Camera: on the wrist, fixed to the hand. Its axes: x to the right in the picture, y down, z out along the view.
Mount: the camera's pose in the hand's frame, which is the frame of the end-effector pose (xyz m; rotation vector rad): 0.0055 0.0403 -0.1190 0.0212 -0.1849 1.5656
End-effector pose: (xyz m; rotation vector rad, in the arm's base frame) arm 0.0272 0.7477 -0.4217 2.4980 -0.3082 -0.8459
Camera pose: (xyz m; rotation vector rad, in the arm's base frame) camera 0.1029 0.7552 -0.3215 1.3884 -1.9130 -0.3165
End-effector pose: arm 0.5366 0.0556 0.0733 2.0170 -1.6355 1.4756
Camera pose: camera 0.4346 0.1126 0.1198 -0.3427 2.2360 -0.9117
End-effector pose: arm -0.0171 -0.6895 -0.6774 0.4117 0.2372 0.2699
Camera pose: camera -0.0537 -0.6094 -0.7672 0.5722 -0.3241 1.7532
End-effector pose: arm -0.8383 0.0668 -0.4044 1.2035 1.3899 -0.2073
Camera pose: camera -0.8822 0.1747 -0.3571 1.8772 0.0149 0.7435
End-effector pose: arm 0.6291 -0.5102 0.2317 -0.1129 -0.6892 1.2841
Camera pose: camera 0.6588 -0.4581 0.1212 -0.6023 -0.7209 2.8161
